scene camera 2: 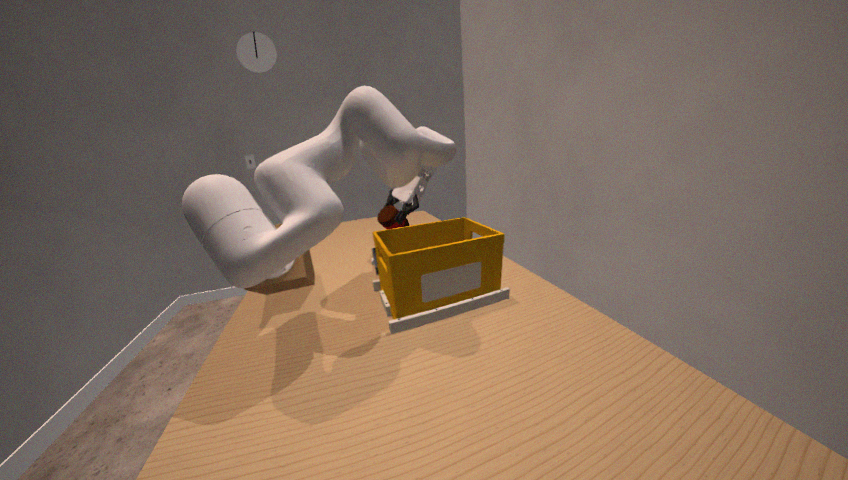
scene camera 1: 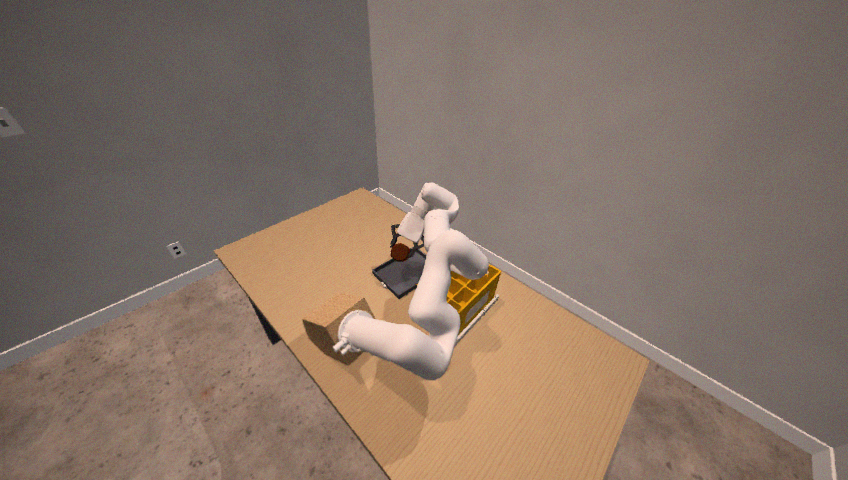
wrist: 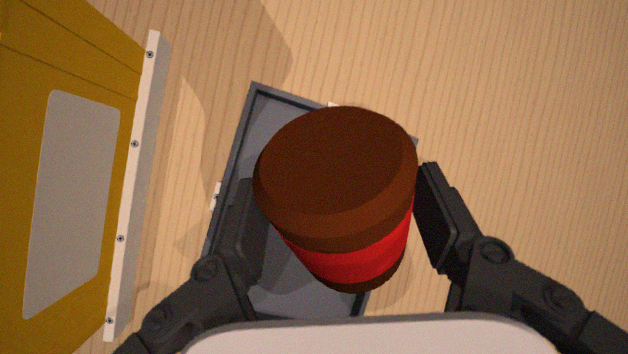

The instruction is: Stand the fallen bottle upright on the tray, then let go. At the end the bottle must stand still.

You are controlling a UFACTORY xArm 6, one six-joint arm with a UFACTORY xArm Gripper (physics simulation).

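Places are measured from the arm's base along level axes (x ahead, y left, z up), in metres.
Pixels of known places: gripper, between the fingertips: (scene camera 2: 390, 217) (scene camera 1: 400, 252) (wrist: 337, 189); arm's base, origin of its link: (scene camera 1: 356, 330).
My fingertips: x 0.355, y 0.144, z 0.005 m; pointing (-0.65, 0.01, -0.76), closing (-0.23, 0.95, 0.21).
Observation:
Ahead of a thing's pixels: the offset from my fingertips to its top centre.
The bottle @(dy +0.021, dx +0.029, dz +0.041 m) (scene camera 1: 399, 252) (scene camera 2: 389, 216) (wrist: 335, 165) is brown with a red band. It is tilted, with its flat round base facing the wrist camera. My gripper (scene camera 1: 404, 245) (scene camera 2: 400, 209) (wrist: 337, 189) is shut on the bottle, with one black finger on each side. The gripper holds it above the dark grey tray @(dy +0.008, dx +0.053, dz -0.138 m) (scene camera 1: 393, 279) (wrist: 272, 112). The bottle's neck is hidden in all the views. In scene camera 2 the crate and the arm hide most of the area around the tray.
A yellow crate @(dy -0.267, dx +0.037, dz +0.012 m) (scene camera 1: 483, 297) (scene camera 2: 407, 285) (wrist: 22, 110) with compartments stands beside the tray, with a white rail (scene camera 2: 449, 309) (wrist: 134, 165) along its foot. A brown block (scene camera 1: 324, 333) (scene camera 2: 305, 270) stands near the arm's base. The wooden table's back edge runs near the wall.

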